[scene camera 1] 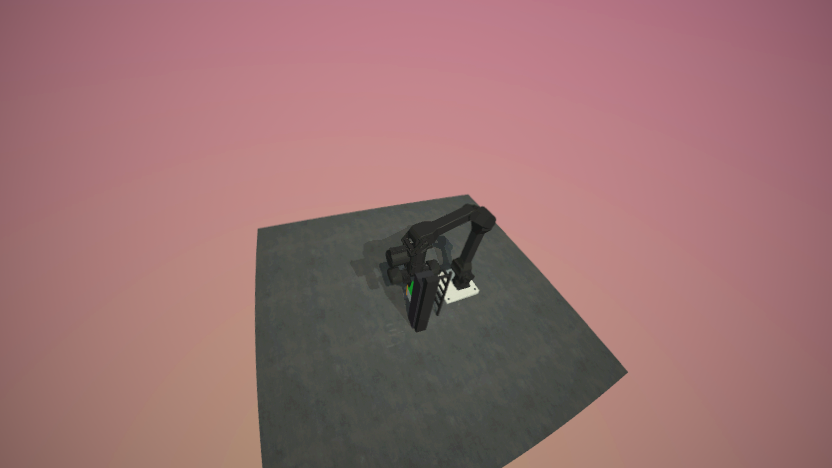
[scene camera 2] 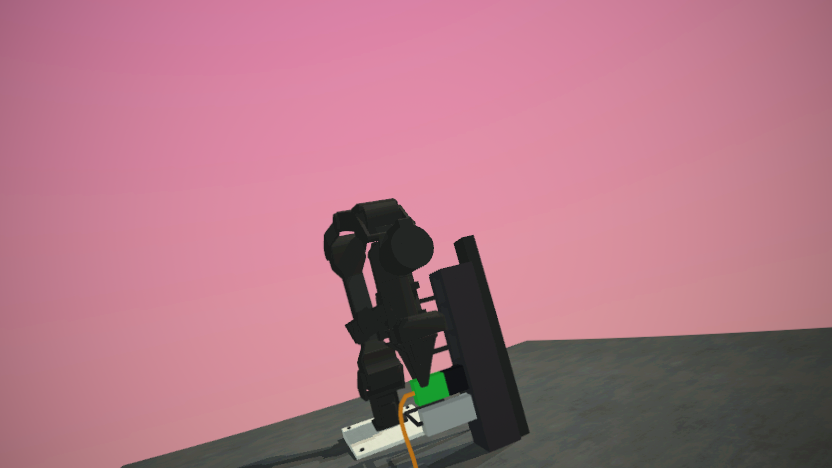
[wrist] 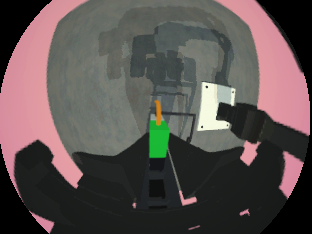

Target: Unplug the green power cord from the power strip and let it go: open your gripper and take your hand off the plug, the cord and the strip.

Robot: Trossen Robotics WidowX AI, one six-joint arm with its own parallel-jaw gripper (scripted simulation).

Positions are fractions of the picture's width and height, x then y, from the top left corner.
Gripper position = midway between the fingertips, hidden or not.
my gripper: scene camera 1 0.50,0.61; scene camera 2 0.51,0.82; wrist 0.51,0.58
